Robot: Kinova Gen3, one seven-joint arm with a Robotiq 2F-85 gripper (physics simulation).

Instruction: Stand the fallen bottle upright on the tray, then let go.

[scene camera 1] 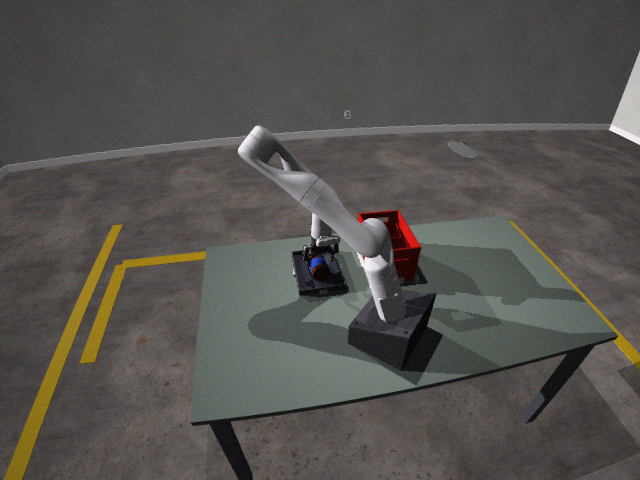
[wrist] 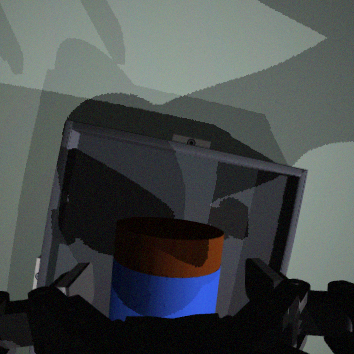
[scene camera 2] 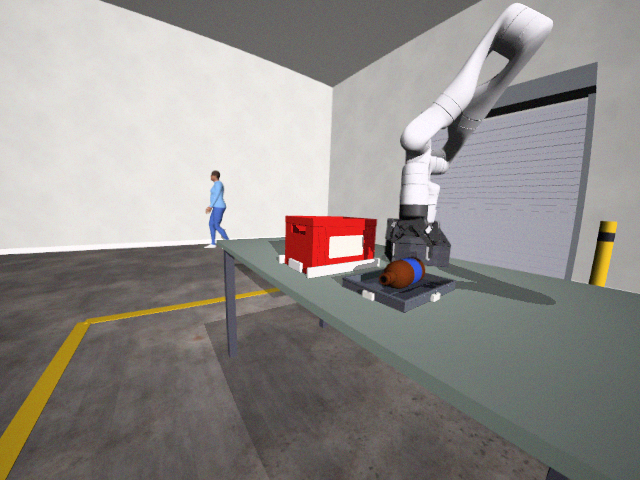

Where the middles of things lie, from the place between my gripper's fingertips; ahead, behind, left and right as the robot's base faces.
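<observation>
The brown bottle (scene camera 2: 398,274) sits 40 mm below my hand, and it is also 50 mm ahead of my hand and 20 mm to the left of it.
</observation>
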